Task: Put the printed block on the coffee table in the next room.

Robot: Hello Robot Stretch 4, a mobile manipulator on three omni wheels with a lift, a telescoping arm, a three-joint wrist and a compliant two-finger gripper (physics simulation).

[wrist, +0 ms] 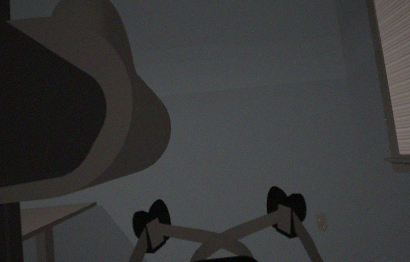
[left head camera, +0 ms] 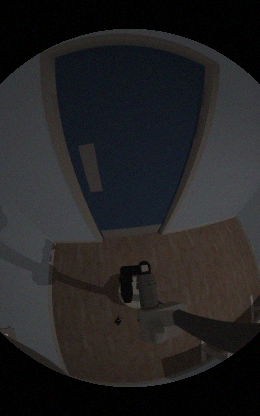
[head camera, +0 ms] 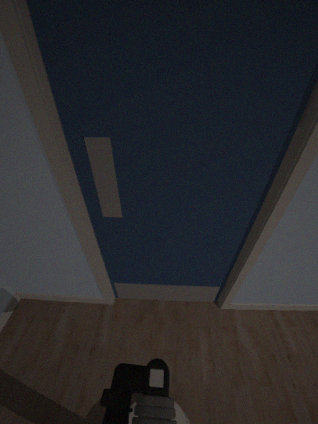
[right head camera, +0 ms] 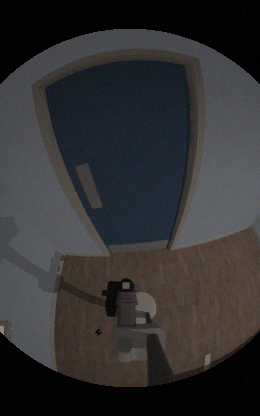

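My gripper [wrist: 218, 209] is open in the wrist view, with its two dark fingertips wide apart and bare wall visible between and beyond them. In the left head view one small dark fingertip shows above the floor beside the arm. The printed block and the coffee table do not show in any of these views. A blue door [head camera: 180, 165] [left head camera: 135, 130] [right head camera: 125, 145] fills its frame straight ahead and looks shut. It has a pale upright plate [head camera: 105, 177] [left head camera: 90, 167] [right head camera: 89, 186] on its left side.
Pale door frame posts [head camera: 65, 170] [left head camera: 48, 100] [right head camera: 195, 115] stand on both sides, with blue-grey walls beyond. Wood floor [head camera: 200, 345] lies before the door. In the wrist view, part of a table top [wrist: 55, 215] shows at lower left and a window with blinds [wrist: 395, 65] at right.
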